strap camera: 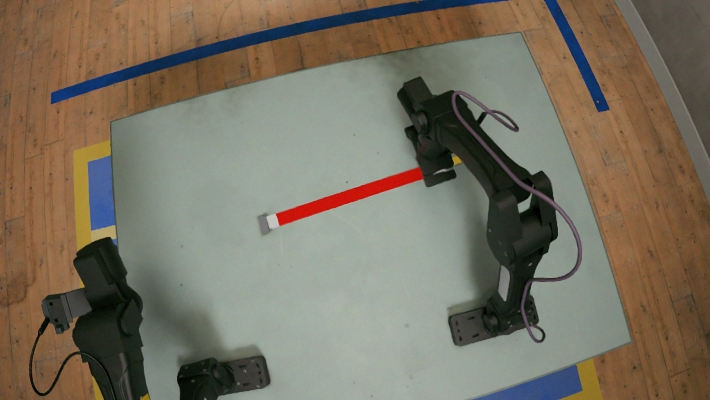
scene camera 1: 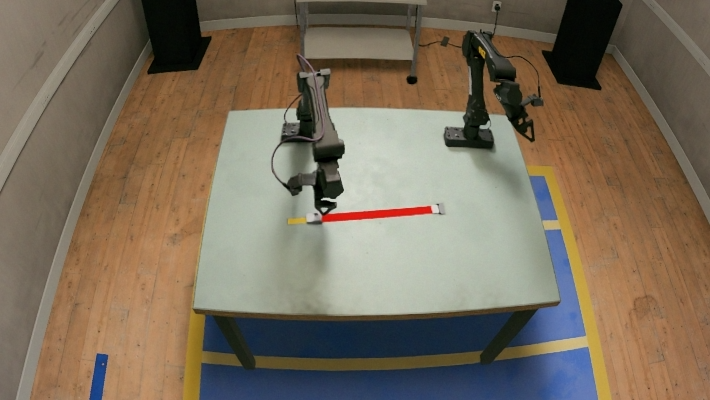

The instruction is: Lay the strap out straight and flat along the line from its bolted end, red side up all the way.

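Observation:
The strap lies straight and looks flat, red side up, from its grey bolted end to the pale buckle at its free end. In the strap camera the right arm mostly hides the buckle. A piece of the yellow line shows beyond the buckle. My right gripper is open, low over the strap right by the buckle, holding nothing. My left gripper is open and empty, high off the table's right edge in scene camera 1; its fingers are hidden in the strap camera.
The pale green table carries both arm bases. The left arm's base and the right arm's base stand near one long edge. A shelf cart stands on the floor behind the table.

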